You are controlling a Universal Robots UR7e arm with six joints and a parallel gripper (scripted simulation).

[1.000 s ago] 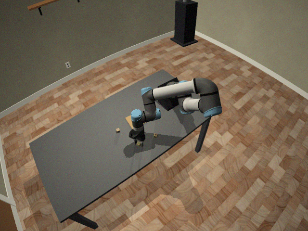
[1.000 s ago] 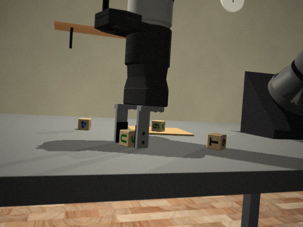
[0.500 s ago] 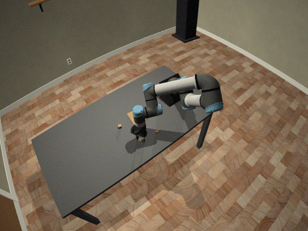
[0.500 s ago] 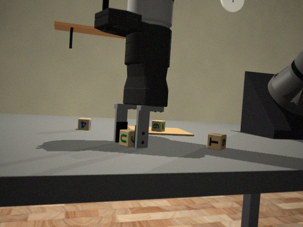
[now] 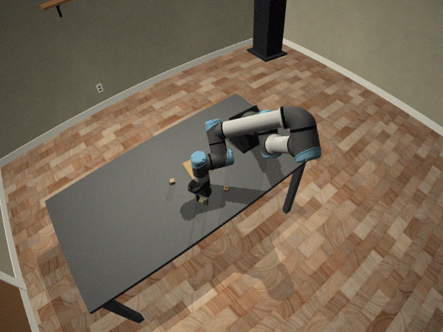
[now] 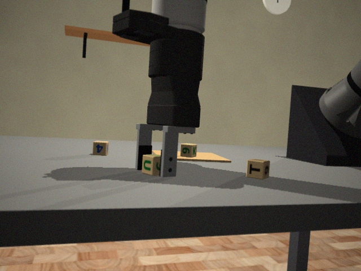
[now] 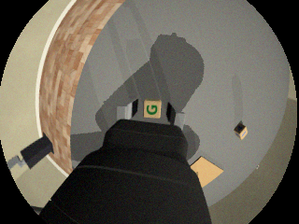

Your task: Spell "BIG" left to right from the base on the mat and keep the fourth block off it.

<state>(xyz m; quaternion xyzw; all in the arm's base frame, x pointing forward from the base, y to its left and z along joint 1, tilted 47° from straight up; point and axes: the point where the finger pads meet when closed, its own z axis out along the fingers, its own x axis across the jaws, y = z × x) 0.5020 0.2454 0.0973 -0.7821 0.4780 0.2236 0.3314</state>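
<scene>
Right now the tan mat is 11 cm behind my hand, 22 cm to the right of it and 2 cm below it. From my hand the other things lie so: T block 15 cm behind, 1 cm to the left, 1 cm below.
</scene>
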